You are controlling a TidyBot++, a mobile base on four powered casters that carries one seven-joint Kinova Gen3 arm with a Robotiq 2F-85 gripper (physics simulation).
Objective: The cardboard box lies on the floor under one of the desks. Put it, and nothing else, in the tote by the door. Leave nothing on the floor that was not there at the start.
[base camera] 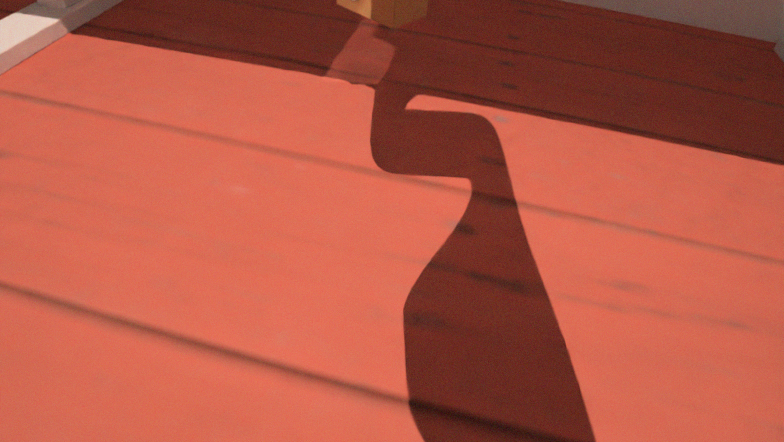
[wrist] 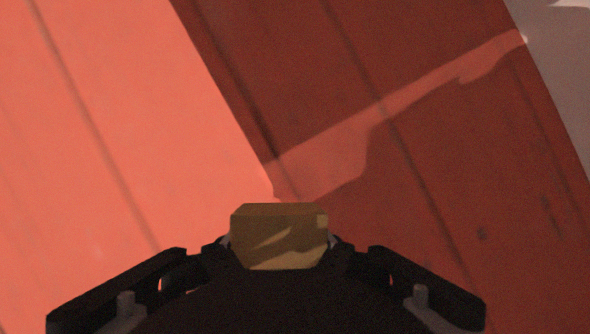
I see my gripper and a tan cardboard box.
